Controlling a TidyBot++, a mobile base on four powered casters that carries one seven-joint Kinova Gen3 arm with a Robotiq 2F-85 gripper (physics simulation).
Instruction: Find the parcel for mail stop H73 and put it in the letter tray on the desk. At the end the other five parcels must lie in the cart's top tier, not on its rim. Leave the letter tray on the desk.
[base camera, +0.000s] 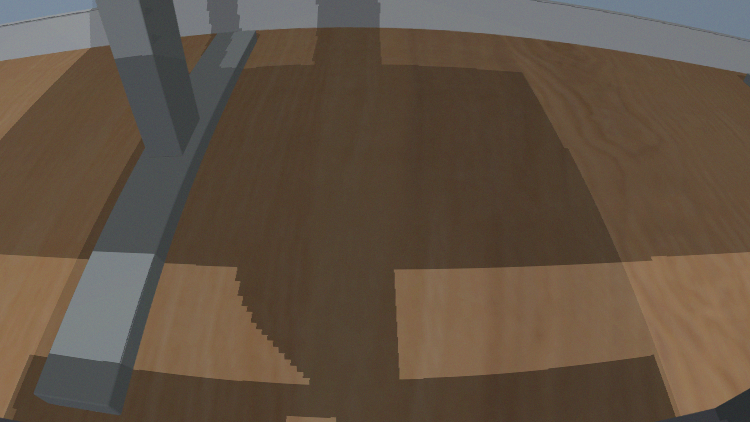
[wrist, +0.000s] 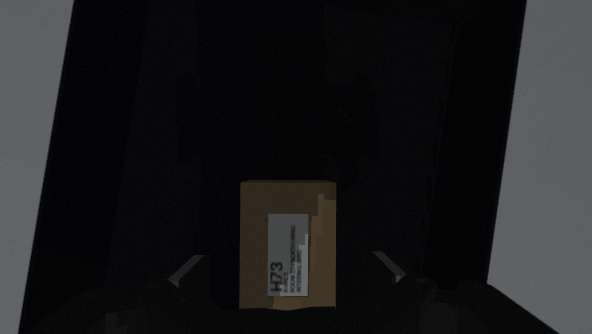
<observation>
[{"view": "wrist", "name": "gripper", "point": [288, 271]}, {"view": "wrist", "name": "black letter tray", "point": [158, 119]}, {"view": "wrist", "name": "grey desk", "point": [533, 261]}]
</observation>
